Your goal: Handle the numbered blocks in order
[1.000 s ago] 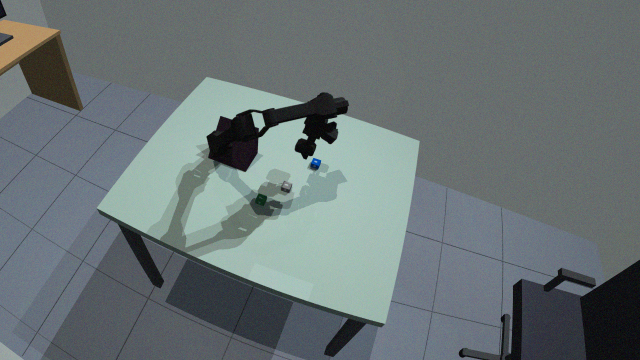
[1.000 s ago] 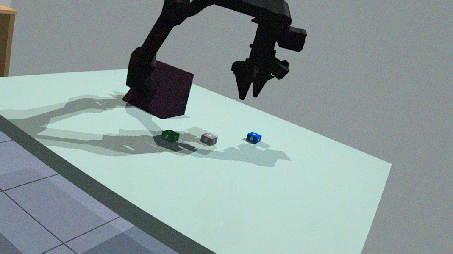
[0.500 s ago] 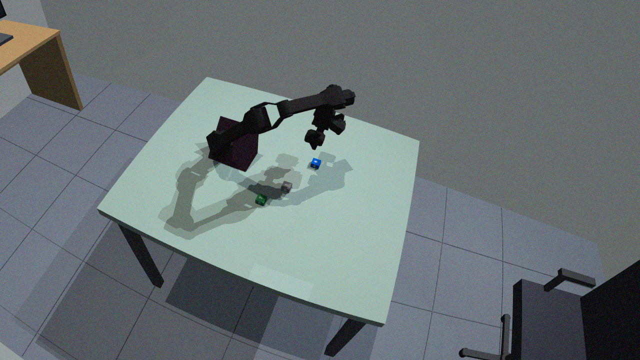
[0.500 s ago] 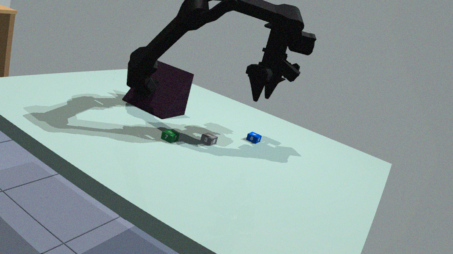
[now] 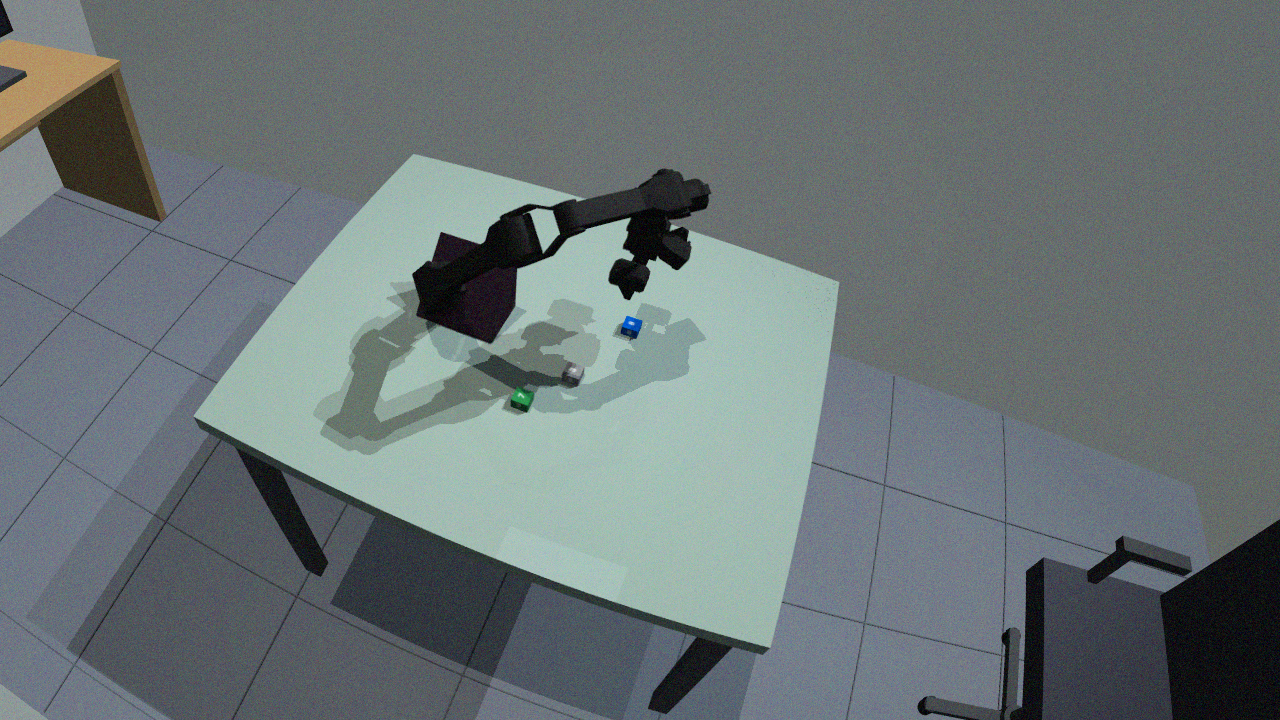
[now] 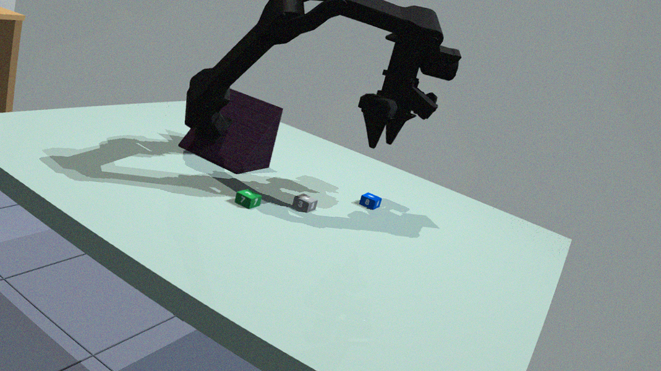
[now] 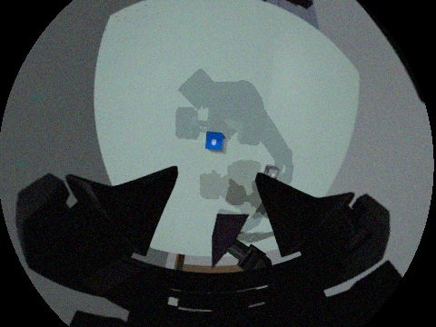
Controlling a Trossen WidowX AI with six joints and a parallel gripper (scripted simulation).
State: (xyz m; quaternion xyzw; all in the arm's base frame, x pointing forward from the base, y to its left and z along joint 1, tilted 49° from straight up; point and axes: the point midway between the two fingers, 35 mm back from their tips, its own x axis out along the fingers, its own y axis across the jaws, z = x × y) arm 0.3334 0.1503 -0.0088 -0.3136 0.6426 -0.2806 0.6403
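Now: the grey block 150 mm to the right of my gripper tip, 110 mm below it and 50 mm behind it. The rest, counted from my gripper tip: green block 240 mm to the right, 110 mm below, 110 mm behind; then blue block 110 mm below, 10 mm ahead.
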